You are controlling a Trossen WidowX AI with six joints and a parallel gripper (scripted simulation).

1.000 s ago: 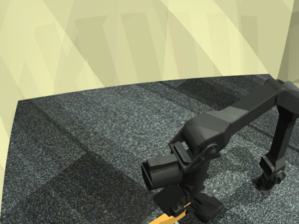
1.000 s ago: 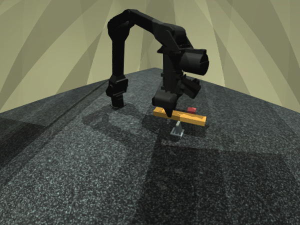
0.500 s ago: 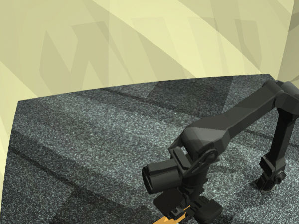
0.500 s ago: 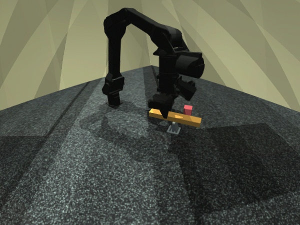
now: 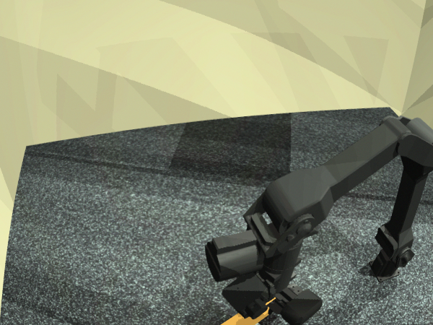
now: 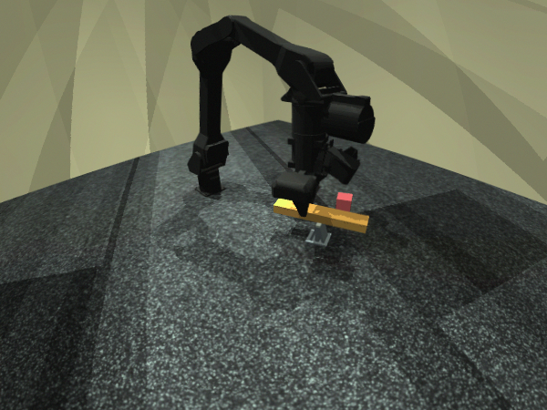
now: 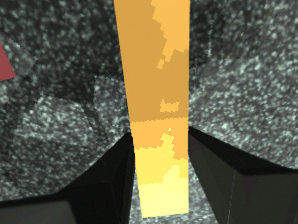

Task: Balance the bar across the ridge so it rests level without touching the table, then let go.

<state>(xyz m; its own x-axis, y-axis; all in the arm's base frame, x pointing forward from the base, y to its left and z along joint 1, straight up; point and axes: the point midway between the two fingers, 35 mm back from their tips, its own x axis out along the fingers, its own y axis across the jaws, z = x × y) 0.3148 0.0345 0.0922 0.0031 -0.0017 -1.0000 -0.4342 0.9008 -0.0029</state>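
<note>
Right now my gripper tip is 30 mm short of the orange bar and 10 mm to the right of it. The rest, counted from my gripper tip: blue block (160 mm behind, 160 mm to the left, 50 mm below); red cube (10 mm behind, 140 mm to the left, 40 mm below).
</note>
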